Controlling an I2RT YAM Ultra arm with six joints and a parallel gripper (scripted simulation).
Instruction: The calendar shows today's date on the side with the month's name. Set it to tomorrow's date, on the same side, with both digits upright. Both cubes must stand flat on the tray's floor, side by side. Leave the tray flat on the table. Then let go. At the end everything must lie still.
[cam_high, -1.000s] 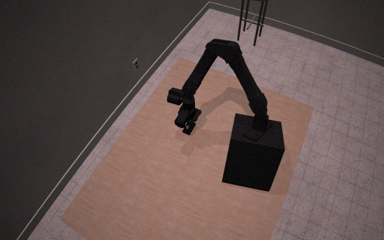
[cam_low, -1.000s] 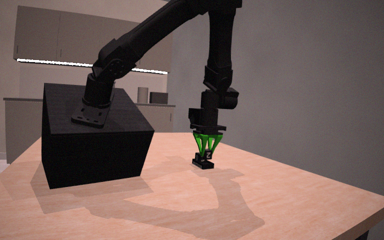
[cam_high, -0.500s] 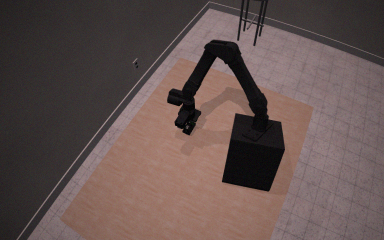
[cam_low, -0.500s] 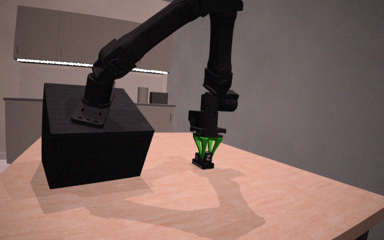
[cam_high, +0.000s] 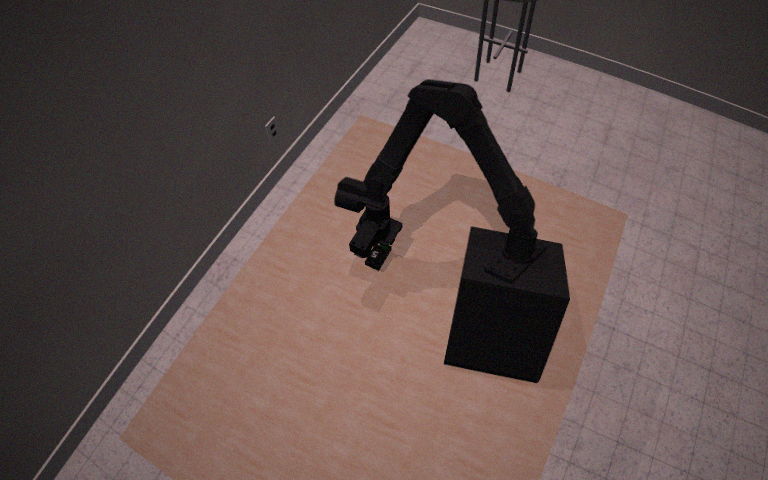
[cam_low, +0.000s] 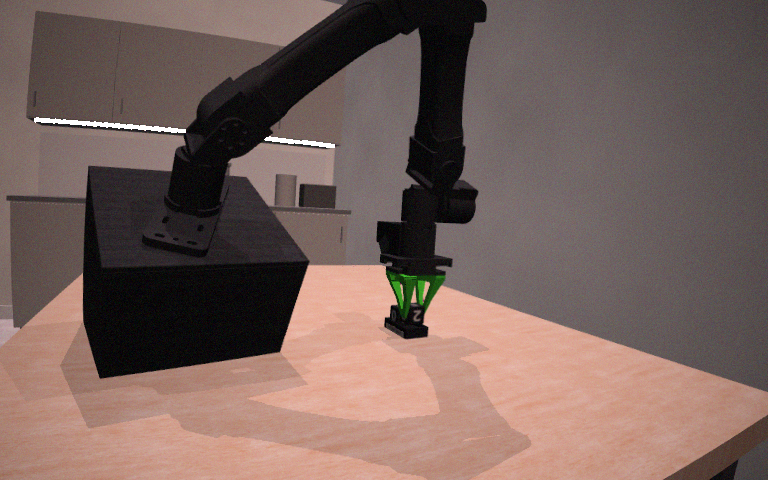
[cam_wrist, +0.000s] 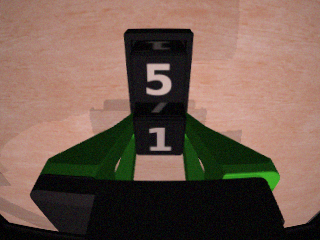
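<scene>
My hand is right at the black cube. The rest, counted from my hand: black tray: 3 cm below, 2 cm to the left.
</scene>
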